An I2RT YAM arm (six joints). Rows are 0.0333 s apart.
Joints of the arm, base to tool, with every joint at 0 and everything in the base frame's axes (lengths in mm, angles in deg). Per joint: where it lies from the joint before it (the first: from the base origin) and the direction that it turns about. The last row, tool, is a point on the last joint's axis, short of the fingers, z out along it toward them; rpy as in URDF.
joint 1: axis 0 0 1 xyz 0.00 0.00 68.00
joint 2: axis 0 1 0 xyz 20.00 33.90 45.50
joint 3: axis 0 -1 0 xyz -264.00 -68.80 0.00
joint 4: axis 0 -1 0 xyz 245.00 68.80 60.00
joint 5: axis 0 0 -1 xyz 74.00 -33.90 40.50
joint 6: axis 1 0 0 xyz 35.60 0.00 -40.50
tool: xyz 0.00 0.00 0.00 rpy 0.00 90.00 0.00
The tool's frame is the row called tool.
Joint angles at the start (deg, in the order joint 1, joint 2, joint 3, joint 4, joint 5, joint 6):
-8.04, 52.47, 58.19, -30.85, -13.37, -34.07
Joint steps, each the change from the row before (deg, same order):
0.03, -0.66, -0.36, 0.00, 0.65, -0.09
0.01, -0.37, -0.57, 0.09, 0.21, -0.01
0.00, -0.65, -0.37, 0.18, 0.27, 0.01
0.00, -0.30, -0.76, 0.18, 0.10, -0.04
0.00, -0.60, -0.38, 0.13, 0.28, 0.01
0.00, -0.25, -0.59, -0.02, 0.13, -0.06
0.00, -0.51, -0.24, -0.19, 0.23, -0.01
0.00, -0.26, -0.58, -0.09, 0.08, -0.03
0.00, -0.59, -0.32, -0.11, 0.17, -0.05
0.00, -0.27, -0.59, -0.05, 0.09, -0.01
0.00, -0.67, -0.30, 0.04, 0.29, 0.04
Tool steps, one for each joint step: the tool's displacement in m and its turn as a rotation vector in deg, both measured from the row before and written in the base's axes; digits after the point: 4 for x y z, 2 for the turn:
-0.0025, 0.0001, -0.0001, -0.40, -0.27, -0.52
-0.0011, 0.0001, -0.0021, -0.08, 0.12, -0.18
-0.0023, 0.0002, 0.0001, -0.17, -0.44, -0.25
-0.0006, 0.0000, -0.0033, -0.04, 0.28, -0.07
-0.0021, 0.0001, -0.0003, -0.15, -0.33, -0.26
-0.0007, 0.0000, -0.0028, -0.06, 0.36, -0.09
-0.0021, 0.0002, -0.0003, -0.12, -0.07, -0.20
-0.0008, 0.0001, -0.0028, 0.00, 0.41, -0.06
-0.0023, 0.0002, -0.0004, -0.14, -0.15, -0.13
-0.0007, 0.0000, -0.0028, 0.00, 0.37, -0.08
-0.0025, 0.0002, 0.0001, -0.14, -0.39, -0.28

